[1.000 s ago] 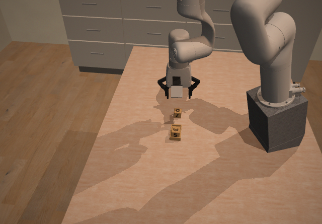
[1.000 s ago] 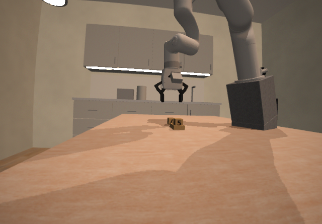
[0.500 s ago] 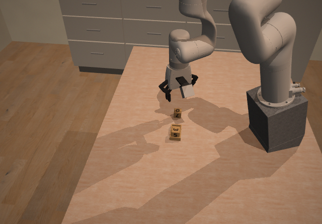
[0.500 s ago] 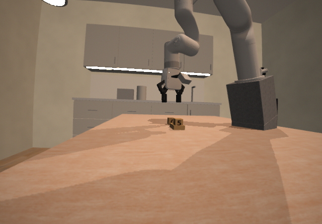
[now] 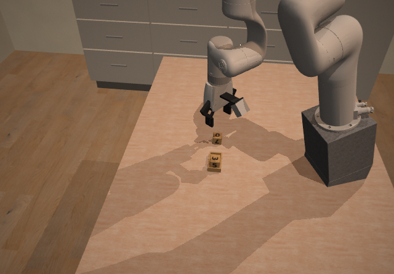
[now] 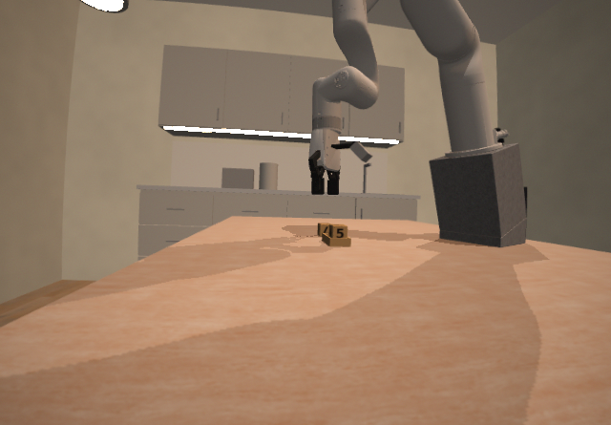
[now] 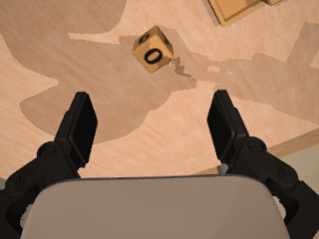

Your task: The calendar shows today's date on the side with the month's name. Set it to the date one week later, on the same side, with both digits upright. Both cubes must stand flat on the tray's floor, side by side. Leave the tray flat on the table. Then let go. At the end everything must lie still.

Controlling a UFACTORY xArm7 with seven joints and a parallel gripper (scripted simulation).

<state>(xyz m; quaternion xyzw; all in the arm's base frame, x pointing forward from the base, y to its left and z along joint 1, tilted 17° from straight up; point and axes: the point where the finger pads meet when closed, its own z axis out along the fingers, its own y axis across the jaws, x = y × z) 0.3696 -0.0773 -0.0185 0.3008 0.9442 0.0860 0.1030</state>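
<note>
My hand is 100 mm above the wooden cube.
</note>
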